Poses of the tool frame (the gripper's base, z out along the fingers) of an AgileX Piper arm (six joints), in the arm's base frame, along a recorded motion.
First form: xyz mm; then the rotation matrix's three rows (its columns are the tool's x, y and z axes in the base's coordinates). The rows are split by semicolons.
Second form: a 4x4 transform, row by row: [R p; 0 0 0 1], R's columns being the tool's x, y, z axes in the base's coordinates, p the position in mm. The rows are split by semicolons. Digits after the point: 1 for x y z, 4 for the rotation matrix.
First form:
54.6 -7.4 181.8; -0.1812 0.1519 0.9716; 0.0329 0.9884 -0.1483; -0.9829 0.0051 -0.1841
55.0 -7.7 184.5; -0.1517 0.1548 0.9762; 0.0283 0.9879 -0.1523; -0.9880 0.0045 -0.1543
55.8 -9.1 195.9; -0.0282 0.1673 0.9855; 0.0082 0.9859 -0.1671; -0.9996 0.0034 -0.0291
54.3 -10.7 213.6; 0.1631 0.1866 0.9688; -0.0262 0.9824 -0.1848; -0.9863 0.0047 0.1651
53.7 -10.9 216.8; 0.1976 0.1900 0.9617; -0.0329 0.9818 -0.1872; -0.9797 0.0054 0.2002
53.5 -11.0 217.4; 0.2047 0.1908 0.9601; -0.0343 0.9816 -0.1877; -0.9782 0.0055 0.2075
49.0 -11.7 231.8; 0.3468 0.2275 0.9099; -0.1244 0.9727 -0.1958; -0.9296 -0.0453 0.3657
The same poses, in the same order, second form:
-0.1812 0.1519 0.9716 54.6; 0.0329 0.9884 -0.1483 -7.4; -0.9829 0.0051 -0.1841 181.8; 0 0 0 1
-0.1517 0.1548 0.9762 55.0; 0.0283 0.9879 -0.1523 -7.7; -0.9880 0.0045 -0.1543 184.5; 0 0 0 1
-0.0282 0.1673 0.9855 55.8; 0.0082 0.9859 -0.1671 -9.1; -0.9996 0.0034 -0.0291 195.9; 0 0 0 1
0.1631 0.1866 0.9688 54.3; -0.0262 0.9824 -0.1848 -10.7; -0.9863 0.0047 0.1651 213.6; 0 0 0 1
0.1976 0.1900 0.9617 53.7; -0.0329 0.9818 -0.1872 -10.9; -0.9797 0.0054 0.2002 216.8; 0 0 0 1
0.2047 0.1908 0.9601 53.5; -0.0343 0.9816 -0.1877 -11.0; -0.9782 0.0055 0.2075 217.4; 0 0 0 1
0.3468 0.2275 0.9099 49.0; -0.1244 0.9727 -0.1958 -11.7; -0.9296 -0.0453 0.3657 231.8; 0 0 0 1

